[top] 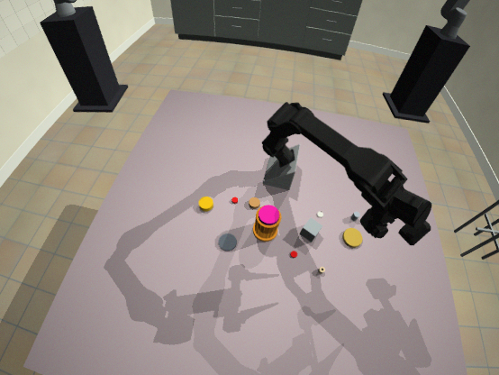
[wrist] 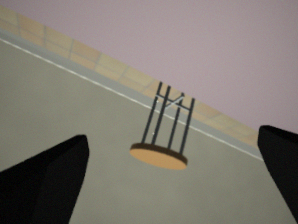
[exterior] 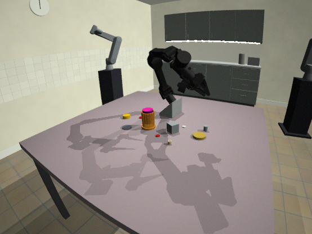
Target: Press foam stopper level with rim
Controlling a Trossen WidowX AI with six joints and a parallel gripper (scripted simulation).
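My gripper is now 320 mm to the left of the magenta foam stopper, 170 mm above it and 80 mm past it. The rest, counted from my hand: grey cube (250 mm below, 160 mm to the right, 80 mm behind); cream spool (270 mm below, 130 mm to the right, 60 mm ahead); small grey cylinder (260 mm below, 140 mm behind, 20 mm to the left).
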